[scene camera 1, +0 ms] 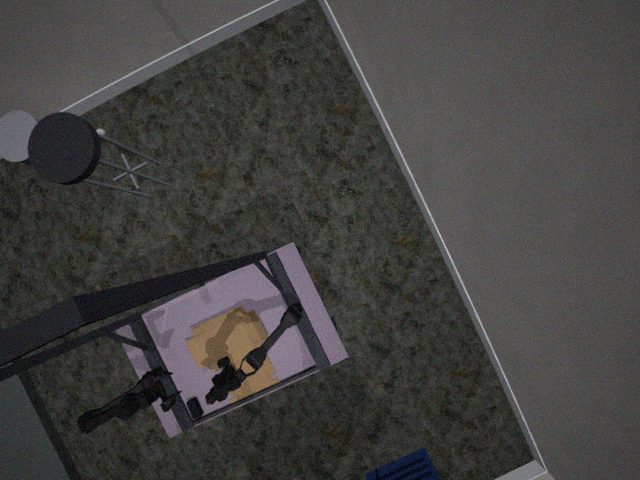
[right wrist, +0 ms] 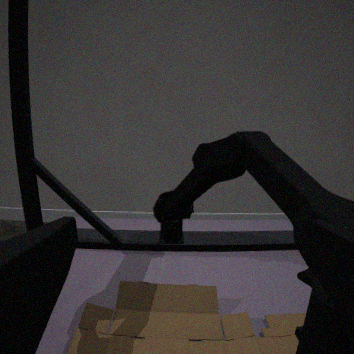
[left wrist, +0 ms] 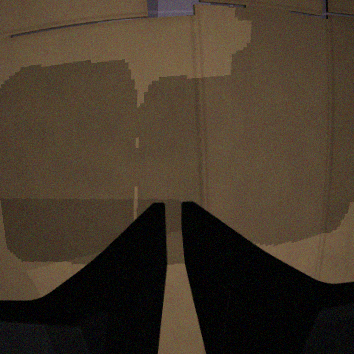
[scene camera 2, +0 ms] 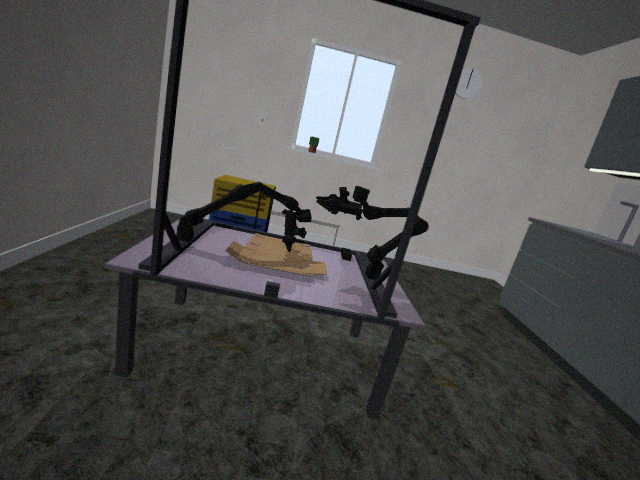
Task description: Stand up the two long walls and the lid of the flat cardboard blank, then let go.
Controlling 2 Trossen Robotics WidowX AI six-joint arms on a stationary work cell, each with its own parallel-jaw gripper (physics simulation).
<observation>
The right gripper (scene camera 1: 176, 382) is open and holds nothing. Further things: the left gripper (left wrist: 172, 213) and a black frame posts (right wrist: 24, 152).
The right gripper shows as well in the right wrist view (right wrist: 194, 231).
</observation>
